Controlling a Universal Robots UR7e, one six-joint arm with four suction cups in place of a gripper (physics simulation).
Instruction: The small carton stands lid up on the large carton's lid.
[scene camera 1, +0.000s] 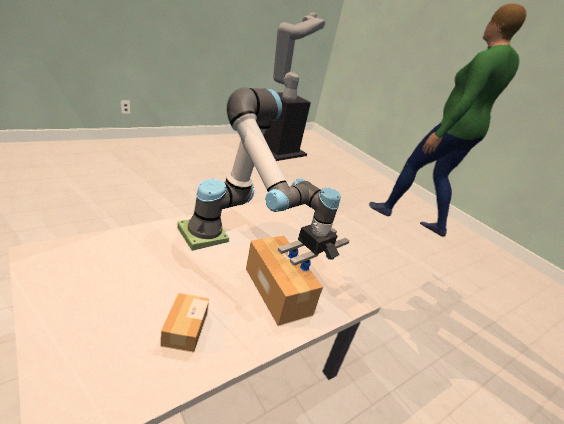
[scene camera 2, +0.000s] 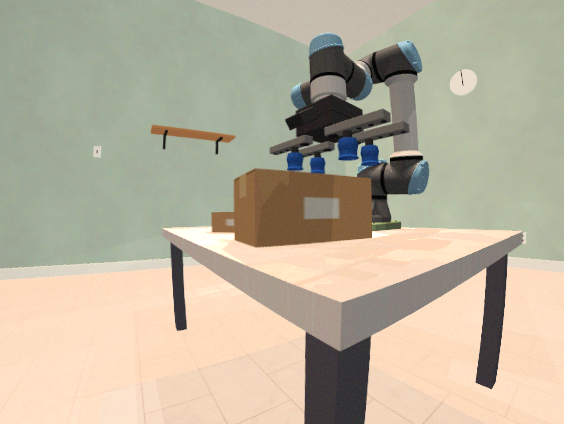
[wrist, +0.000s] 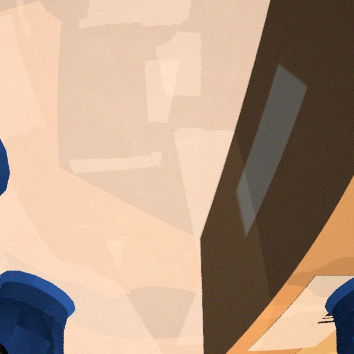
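Seen in the pictures: end effector, tool point: (scene camera 2: 330, 166) (wrist: 207, 251); arm's base, origin of the base link: (scene camera 1: 204, 228).
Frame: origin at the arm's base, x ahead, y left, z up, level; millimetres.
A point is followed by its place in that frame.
The large carton (scene camera 1: 270, 287) {x 478, y -3, z 62 mm} (scene camera 2: 280, 215) {x 555, y 136, z 27 mm} (wrist: 325, 125) {x 495, y 149, z 90 mm} stands lid up on the table (scene camera 1: 75, 280) {x 46, y -525, z -32 mm} (scene camera 2: 350, 265) {x 610, y 341, z -33 mm}. The small carton (scene camera 1: 175, 317) {x 419, y -335, z 40 mm} (scene camera 2: 219, 222) {x 495, y -295, z 3 mm} stands lid up on the table, apart from the large one; a white label is on its lid. My suction gripper (scene camera 1: 310, 257) {x 470, y 194, z 125 mm} (scene camera 2: 332, 156) {x 470, y 194, z 125 mm} hangs low above the large carton's lid, open, with no carton on its blue cups. Some cups are over the lid, others reach past its long side. In the wrist view one cup (wrist: 347, 317) is over the lid's label and another cup (wrist: 32, 312) is beside the carton.
The arm's green base plate (scene camera 1: 202, 240) {x 71, y -51, z 2 mm} is on the table behind the cartons. The table's edge runs close to the large carton. A person in green (scene camera 1: 480, 95) stands at the right, off the table. A grey arm on a dark stand (scene camera 1: 291, 127) is at the back.
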